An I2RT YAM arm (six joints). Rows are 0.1 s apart.
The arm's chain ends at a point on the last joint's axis. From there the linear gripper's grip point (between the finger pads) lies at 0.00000 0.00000 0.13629 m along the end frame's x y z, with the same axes.
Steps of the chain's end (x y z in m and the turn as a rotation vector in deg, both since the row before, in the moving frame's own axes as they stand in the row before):
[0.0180, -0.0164, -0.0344, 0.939, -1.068, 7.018]
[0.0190, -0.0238, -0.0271, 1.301, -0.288, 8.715]
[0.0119, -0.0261, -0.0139, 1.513, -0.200, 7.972]
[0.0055, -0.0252, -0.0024, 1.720, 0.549, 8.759]
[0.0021, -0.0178, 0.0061, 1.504, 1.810, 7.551]
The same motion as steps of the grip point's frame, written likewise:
[0.0156, -0.0188, -0.0344, 0.939, -1.068, 7.018]
[0.0186, -0.0269, -0.0271, 1.301, -0.288, 8.715]
[0.0117, -0.0297, -0.0139, 1.513, -0.200, 7.972]
[0.0071, -0.0292, -0.0025, 1.720, 0.549, 8.759]
[0.0066, -0.0211, 0.0060, 1.504, 1.810, 7.551]

